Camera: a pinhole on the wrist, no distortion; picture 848 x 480 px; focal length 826.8 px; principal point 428.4 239.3 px. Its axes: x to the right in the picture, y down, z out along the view. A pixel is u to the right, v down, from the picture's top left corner.
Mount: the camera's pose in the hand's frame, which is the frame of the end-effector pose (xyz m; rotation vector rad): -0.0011 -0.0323 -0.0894 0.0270 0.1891 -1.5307
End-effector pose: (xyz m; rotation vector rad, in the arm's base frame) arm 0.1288 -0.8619 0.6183 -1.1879 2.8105 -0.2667
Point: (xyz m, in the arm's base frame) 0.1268 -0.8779 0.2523
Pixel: 134.8 190.0
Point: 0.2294 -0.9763 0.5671
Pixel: 805.1 201.7
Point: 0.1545 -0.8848 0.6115
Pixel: 312.7 152.0
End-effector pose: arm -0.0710 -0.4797 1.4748 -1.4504 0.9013 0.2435
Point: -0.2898 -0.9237 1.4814
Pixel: behind the camera
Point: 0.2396 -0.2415 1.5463
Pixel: 662.9 281.1
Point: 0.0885 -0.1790 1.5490
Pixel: 463.0 45.6
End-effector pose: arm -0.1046 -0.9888 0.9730 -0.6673 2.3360 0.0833
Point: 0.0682 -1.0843 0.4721
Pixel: outside the picture
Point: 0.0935 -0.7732 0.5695
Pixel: 48.7 226.6
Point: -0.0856 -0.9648 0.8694
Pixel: 58.2 372.0
